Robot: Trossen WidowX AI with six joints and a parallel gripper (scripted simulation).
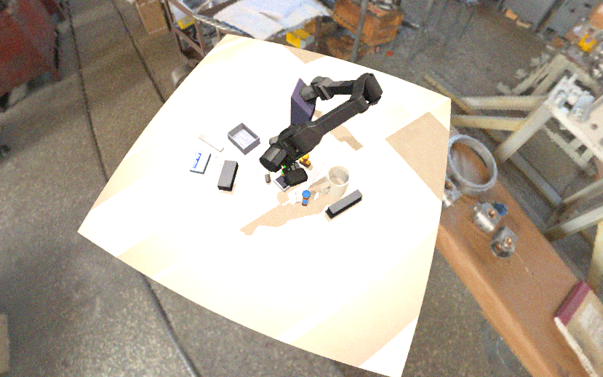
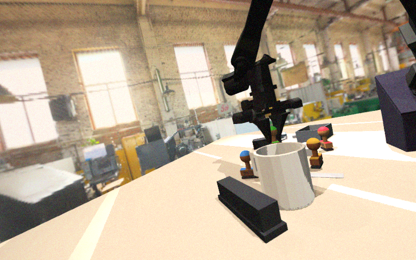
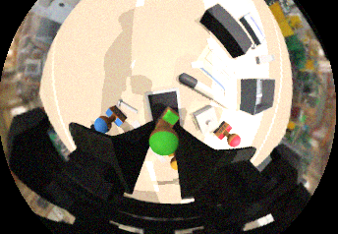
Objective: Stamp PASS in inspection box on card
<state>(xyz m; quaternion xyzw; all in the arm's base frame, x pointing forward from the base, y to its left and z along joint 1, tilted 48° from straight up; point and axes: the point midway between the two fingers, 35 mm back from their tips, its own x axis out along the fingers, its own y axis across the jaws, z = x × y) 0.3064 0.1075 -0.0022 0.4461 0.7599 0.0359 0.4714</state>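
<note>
My gripper tip is 60 mm above the dark square ink pad. The rest, counted from my gripper tip: dark marker (80 mm to the right, 50 mm below); then green-knobbed stamp (right at my gripper tip); then orange-topped stamp (90 mm behind, 40 mm below, 30 mm to the left).
</note>
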